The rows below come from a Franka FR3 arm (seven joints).
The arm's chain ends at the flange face. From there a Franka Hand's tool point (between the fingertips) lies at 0.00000 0.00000 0.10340 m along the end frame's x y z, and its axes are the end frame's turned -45 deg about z.
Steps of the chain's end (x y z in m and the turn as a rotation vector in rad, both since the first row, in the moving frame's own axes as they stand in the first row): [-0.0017, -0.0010, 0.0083, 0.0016, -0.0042, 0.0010]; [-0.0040, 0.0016, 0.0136, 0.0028, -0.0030, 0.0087]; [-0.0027, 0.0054, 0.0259, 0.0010, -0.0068, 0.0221]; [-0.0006, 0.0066, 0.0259, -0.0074, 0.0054, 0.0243]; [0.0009, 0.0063, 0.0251, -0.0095, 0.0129, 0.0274]
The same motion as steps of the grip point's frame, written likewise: [-0.0007, -0.0023, 0.0083, 0.0041, -0.0018, 0.0010]; [-0.0040, -0.0021, 0.0136, 0.0041, -0.0001, 0.0087]; [-0.0061, 0.0013, 0.0259, 0.0055, -0.0041, 0.0221]; [-0.0052, 0.0052, 0.0259, -0.0091, -0.0014, 0.0243]; [-0.0036, 0.0067, 0.0251, -0.0158, 0.0024, 0.0274]
